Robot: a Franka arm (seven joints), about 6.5 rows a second.
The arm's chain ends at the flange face. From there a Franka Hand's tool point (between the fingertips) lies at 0.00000 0.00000 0.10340 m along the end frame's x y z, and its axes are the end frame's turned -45 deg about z.
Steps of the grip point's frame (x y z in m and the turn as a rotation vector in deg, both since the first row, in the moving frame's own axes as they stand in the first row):
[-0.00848 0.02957 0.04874 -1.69 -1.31 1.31]
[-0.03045 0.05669 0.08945 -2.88 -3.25 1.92]
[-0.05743 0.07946 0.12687 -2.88 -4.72 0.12]
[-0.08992 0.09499 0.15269 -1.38 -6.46 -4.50]
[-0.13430 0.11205 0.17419 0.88 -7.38 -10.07]
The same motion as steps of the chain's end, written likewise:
[0.01447 0.02307 0.04881 -2.12 0.27 1.31]
[0.01916 0.05381 0.08975 -4.33 -0.26 1.92]
[0.01793 0.08712 0.12735 -5.37 -1.30 0.12]
[0.00965 0.12052 0.15338 -5.54 -3.59 -4.50]
[-0.00600 0.16504 0.17506 -4.60 -5.84 -10.07]

